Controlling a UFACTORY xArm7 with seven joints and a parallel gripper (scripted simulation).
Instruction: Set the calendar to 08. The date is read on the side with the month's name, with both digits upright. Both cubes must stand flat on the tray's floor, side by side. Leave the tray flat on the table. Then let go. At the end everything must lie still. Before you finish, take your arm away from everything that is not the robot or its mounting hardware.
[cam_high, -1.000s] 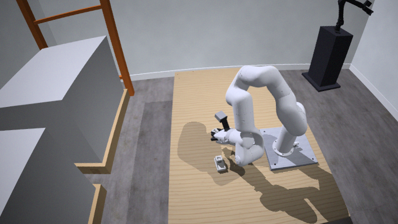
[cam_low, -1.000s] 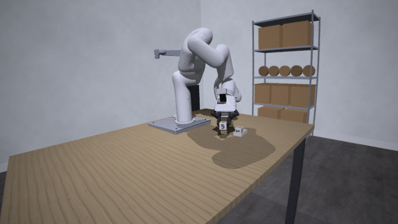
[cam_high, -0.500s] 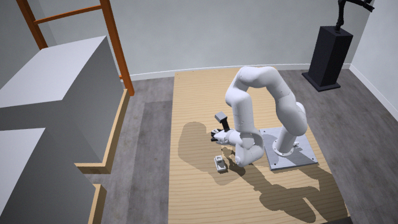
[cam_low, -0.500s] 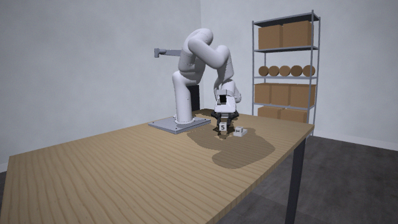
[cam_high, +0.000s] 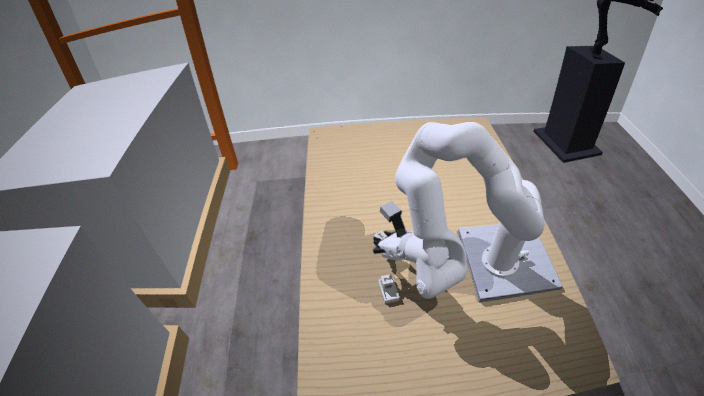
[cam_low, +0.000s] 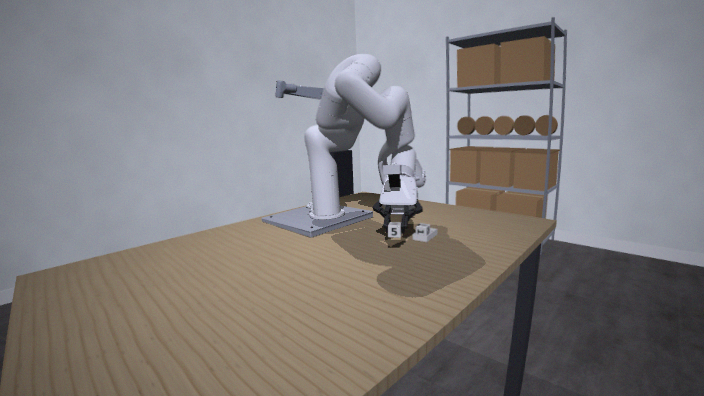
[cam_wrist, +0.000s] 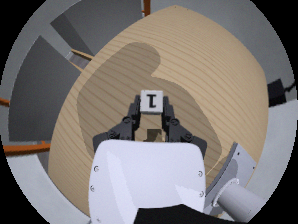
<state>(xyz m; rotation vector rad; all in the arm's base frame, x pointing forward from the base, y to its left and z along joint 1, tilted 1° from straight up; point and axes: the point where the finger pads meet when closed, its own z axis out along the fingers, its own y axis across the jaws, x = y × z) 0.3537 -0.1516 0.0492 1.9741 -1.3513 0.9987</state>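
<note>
Now: the white tray 20 mm ahead of my hand, 140 mm to the left of it and 70 mm below it. Round my hand: white digit cube 10 mm ahead, 10 mm to the right, 10 mm below.
</note>
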